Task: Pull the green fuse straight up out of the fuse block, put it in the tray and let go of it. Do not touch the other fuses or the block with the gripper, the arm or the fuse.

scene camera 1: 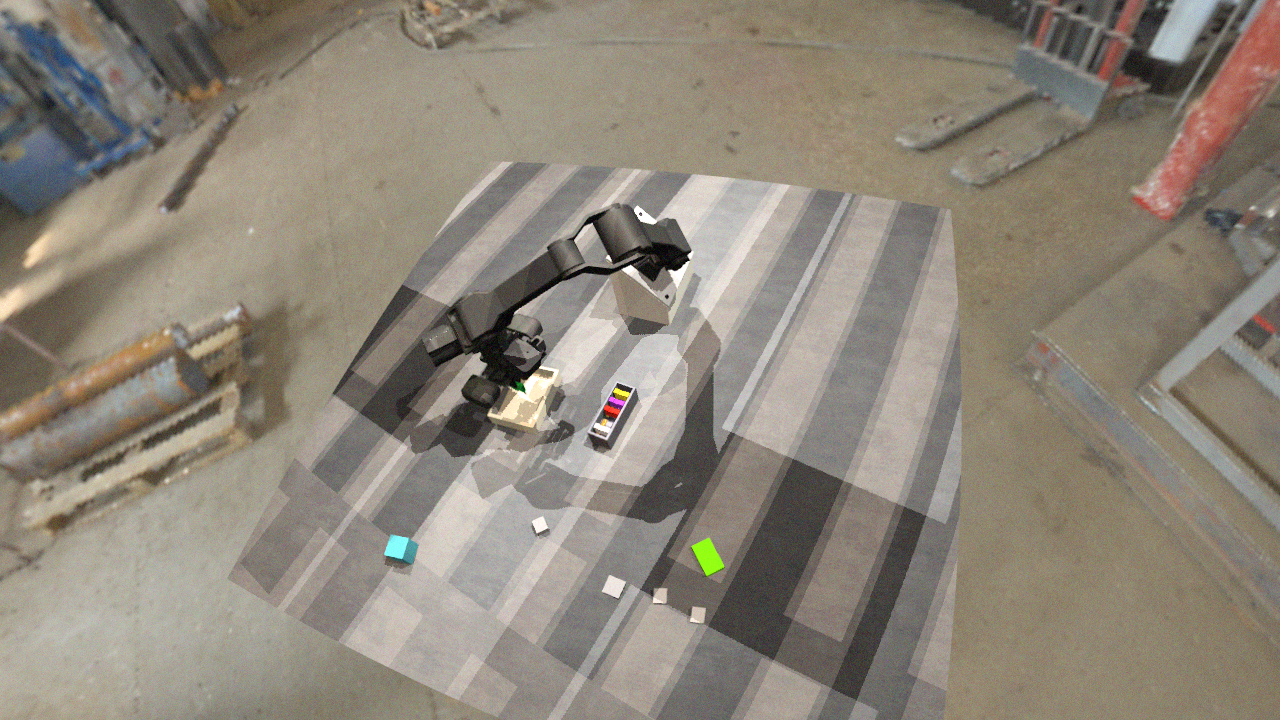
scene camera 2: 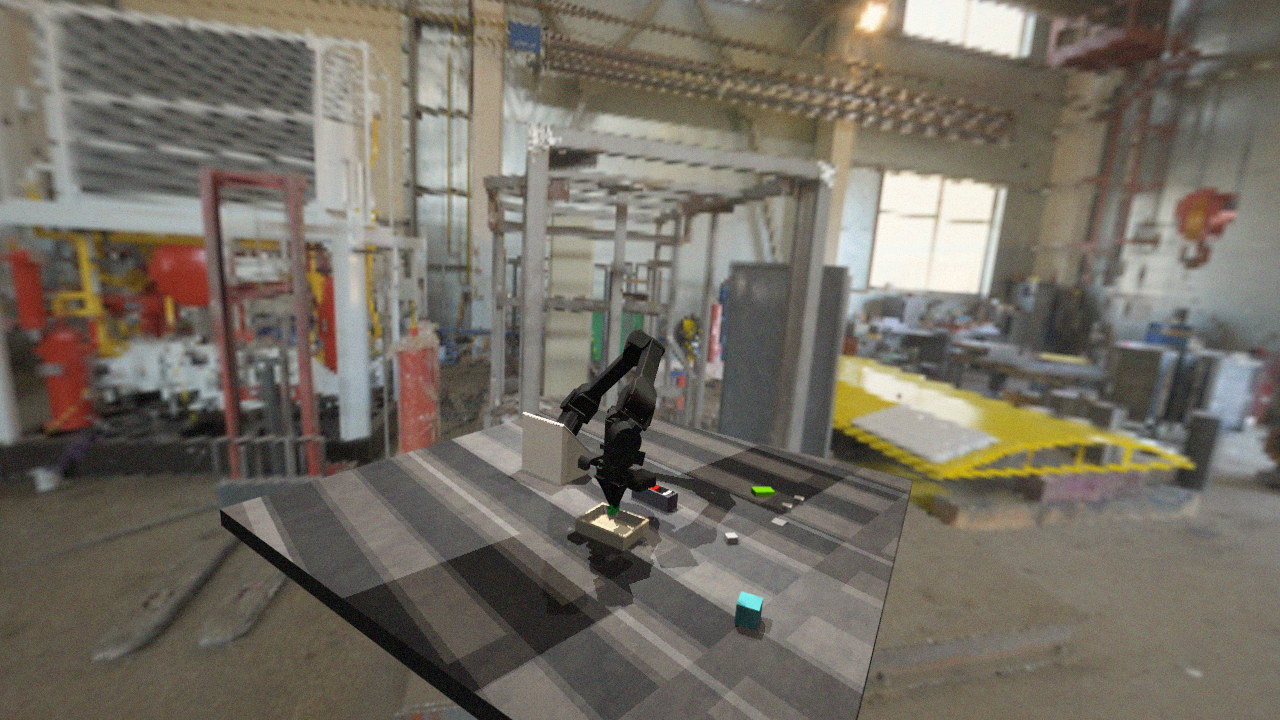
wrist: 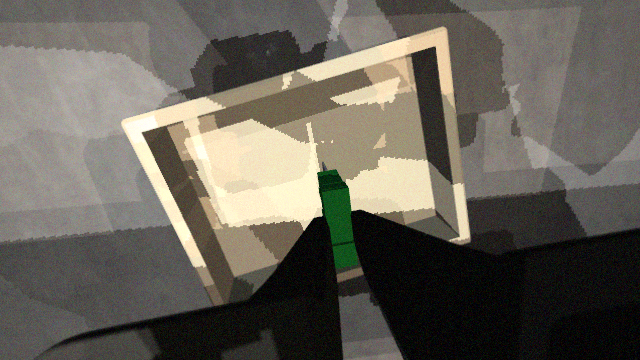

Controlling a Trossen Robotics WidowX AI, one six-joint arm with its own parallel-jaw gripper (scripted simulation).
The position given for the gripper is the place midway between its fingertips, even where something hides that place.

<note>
The gripper [scene camera 1: 516, 384] holds a green fuse [wrist: 336, 207]. Also in view: a cyan cube [scene camera 2: 748, 607], a lime flat block [scene camera 1: 709, 560] and a tray [scene camera 1: 513, 409].
The cyan cube also shows in scene camera 1 [scene camera 1: 401, 549]. The gripper shows as well in scene camera 2 [scene camera 2: 613, 506] and in the wrist view [wrist: 338, 226]. The tray shows as well in scene camera 2 [scene camera 2: 620, 532] and in the wrist view [wrist: 236, 172]. The wrist view does not show the cyan cube: it is out of frame. The wrist view does not show the lime flat block: it is out of frame.
</note>
